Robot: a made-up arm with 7 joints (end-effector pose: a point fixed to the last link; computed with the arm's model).
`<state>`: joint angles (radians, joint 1 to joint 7).
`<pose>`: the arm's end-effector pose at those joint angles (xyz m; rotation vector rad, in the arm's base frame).
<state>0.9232 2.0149 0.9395 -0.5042 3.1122 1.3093 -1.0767</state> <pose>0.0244 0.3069 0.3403 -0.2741 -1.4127 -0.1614</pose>
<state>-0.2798 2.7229 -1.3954 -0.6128 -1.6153 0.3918 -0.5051</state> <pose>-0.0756 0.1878 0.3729 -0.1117 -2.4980 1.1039</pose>
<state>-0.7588 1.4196 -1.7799 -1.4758 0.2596 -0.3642 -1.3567</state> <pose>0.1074 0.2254 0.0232 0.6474 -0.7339 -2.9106</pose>
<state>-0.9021 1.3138 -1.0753 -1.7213 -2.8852 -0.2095 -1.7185</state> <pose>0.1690 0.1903 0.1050 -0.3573 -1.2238 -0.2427</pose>
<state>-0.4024 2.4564 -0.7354 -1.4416 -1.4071 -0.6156 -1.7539</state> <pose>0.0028 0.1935 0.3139 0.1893 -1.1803 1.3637</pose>
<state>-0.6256 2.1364 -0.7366 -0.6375 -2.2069 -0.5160 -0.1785</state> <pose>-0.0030 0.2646 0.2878 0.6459 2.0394 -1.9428</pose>
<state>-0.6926 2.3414 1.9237 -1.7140 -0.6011 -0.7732 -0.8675</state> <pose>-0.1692 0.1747 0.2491 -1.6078 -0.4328 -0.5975</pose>
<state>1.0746 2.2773 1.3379 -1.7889 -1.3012 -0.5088 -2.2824</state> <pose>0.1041 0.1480 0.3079 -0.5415 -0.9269 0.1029</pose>
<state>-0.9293 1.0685 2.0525 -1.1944 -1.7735 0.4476 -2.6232</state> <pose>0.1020 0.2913 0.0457 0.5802 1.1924 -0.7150</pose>
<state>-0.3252 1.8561 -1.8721 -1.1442 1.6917 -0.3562 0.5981</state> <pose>0.0048 0.2761 0.0929 0.5781 -0.6116 0.5316</pose>
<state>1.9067 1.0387 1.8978 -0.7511 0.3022 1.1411 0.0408</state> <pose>-0.1190 0.1983 0.3641 1.7841 0.4497 1.3812</pose>
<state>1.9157 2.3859 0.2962 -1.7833 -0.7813 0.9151 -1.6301</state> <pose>0.0680 0.1923 0.1120 -0.4020 -0.7918 1.7455</pose>
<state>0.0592 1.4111 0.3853 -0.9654 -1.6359 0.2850 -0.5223</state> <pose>0.0104 0.3081 0.1008 2.1422 1.1836 -1.4859</pose>
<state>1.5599 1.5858 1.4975 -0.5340 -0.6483 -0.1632 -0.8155</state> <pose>-0.0671 0.2740 0.2820 1.5908 1.1954 -1.3562</pose>
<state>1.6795 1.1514 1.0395 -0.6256 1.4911 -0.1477 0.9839</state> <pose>-0.1472 0.2344 0.2670 1.2387 -1.6222 1.4849</pose>
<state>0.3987 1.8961 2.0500 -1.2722 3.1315 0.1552 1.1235</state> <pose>-0.1027 0.2417 0.2883 -2.9009 -0.6602 -0.1772</pose>
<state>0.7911 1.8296 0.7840 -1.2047 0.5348 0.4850 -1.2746</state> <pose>0.0477 0.2185 0.2453 1.6852 0.2480 -1.2944</pose>
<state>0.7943 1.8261 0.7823 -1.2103 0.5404 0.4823 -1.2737</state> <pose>0.0471 0.2185 0.2446 1.6791 0.2400 -1.2989</pose>
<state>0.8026 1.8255 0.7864 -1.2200 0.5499 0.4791 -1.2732</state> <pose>0.0470 0.2176 0.2446 1.6744 0.2259 -1.3079</pose>
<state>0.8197 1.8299 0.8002 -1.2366 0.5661 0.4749 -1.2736</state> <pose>0.0476 0.2154 0.2458 1.6718 0.2017 -1.3251</pose>
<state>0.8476 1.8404 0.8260 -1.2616 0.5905 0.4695 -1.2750</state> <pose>0.0491 0.2114 0.2484 1.6708 0.1646 -1.3528</pose>
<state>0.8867 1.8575 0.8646 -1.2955 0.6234 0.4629 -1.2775</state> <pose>0.0518 0.2056 0.2523 1.6699 0.1132 -1.3924</pose>
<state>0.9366 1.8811 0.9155 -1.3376 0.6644 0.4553 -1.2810</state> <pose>0.0556 0.1980 0.2572 1.6661 0.0477 -1.4443</pose>
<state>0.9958 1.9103 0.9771 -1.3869 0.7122 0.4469 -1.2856</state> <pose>0.0606 0.1891 0.2623 1.6560 -0.0311 -1.5083</pose>
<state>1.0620 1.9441 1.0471 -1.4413 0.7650 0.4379 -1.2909</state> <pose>0.0664 0.1793 0.2671 1.6362 -0.1212 -1.5818</pose>
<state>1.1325 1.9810 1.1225 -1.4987 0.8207 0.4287 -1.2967</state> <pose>0.0728 0.1692 0.2711 1.6042 -0.2195 -1.6616</pose>
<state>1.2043 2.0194 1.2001 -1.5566 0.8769 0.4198 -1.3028</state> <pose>0.0794 0.1595 0.2740 1.5594 -0.3219 -1.7428</pose>
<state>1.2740 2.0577 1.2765 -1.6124 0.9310 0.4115 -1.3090</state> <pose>0.0858 0.1506 0.2758 1.5042 -0.4236 -1.8205</pose>
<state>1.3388 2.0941 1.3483 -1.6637 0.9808 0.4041 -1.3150</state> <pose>0.0916 0.1430 0.2766 1.4425 -0.5195 -1.8902</pose>
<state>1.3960 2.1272 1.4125 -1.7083 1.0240 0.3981 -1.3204</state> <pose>0.0968 0.1368 0.2765 1.3804 -0.6048 -1.9489</pose>
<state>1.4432 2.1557 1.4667 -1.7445 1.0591 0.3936 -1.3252</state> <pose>0.1011 0.1321 0.2761 1.3245 -0.6761 -1.9952</pose>
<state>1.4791 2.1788 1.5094 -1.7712 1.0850 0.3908 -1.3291</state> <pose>0.1045 0.1286 0.2755 1.2800 -0.7309 -2.0289</pose>
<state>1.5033 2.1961 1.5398 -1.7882 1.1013 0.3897 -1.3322</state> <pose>0.1069 0.1262 0.2750 1.2505 -0.7682 -2.0516</pose>
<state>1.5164 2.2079 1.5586 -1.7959 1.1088 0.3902 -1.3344</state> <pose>0.1087 0.1247 0.2748 1.2367 -0.7890 -2.0646</pose>
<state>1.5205 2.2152 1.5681 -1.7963 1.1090 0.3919 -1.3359</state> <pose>0.1097 0.1238 0.2749 1.2365 -0.7965 -2.0705</pose>
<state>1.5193 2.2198 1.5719 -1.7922 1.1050 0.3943 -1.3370</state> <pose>0.1105 0.1232 0.2751 1.2444 -0.7958 -2.0720</pose>
